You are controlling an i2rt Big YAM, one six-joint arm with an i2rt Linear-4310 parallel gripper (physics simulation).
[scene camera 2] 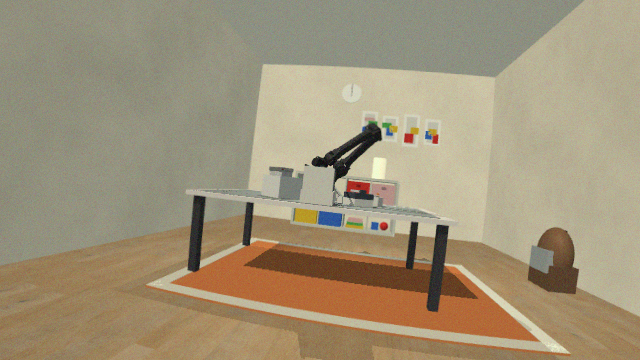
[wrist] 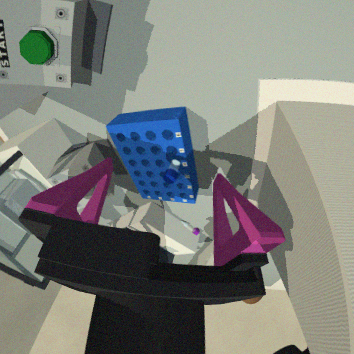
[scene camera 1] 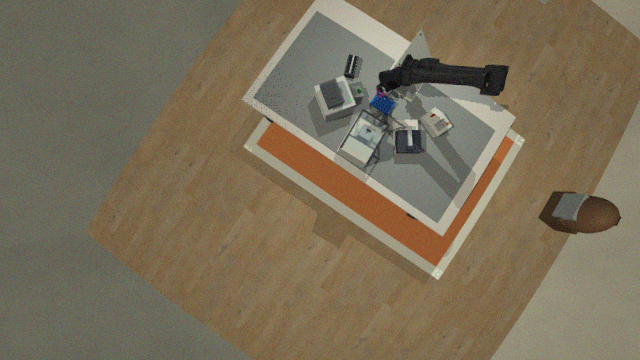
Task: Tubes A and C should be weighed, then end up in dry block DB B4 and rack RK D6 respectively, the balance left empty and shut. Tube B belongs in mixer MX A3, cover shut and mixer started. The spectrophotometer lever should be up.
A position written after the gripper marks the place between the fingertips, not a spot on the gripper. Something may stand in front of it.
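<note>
On the wrist camera you'd see the gripper (wrist: 164, 170), which is open and holding nothing. That camera also has a grey PRINT button box (wrist: 79, 157), a glass-box balance (wrist: 37, 148) and a grey box with green START button (wrist: 49, 49).
</note>
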